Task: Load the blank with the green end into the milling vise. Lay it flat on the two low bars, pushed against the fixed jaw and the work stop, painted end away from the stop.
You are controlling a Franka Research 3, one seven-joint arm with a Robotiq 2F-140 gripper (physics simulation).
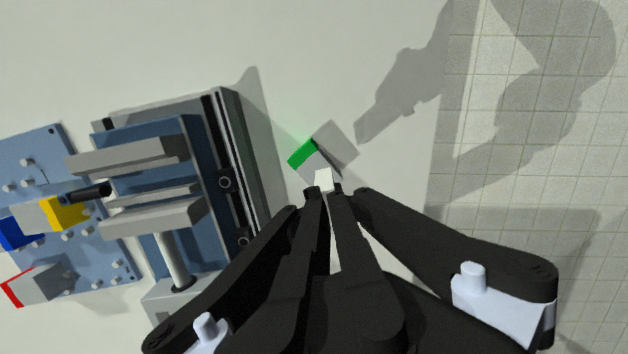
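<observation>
The grey blank with the green end (326,152) lies on the table top to the right of the vise, its green face (302,154) turned toward the vise. My gripper (326,181) is shut and empty, its fingertips just below the blank's near end. The blue milling vise (184,175) stands left of centre with its grey jaws (118,159) (149,220) and a low bar (153,195) between them. A black cylinder (89,192), the work stop, points in from the left. No blank lies in the vise.
A light blue pegged plate (25,145) at the left carries a blank with a yellow end (60,213), one with a blue end (12,233) and one with a red end (25,288). A gridded mat (549,175) covers the right side. The vise screw and its grey block (175,290) are near my fingers.
</observation>
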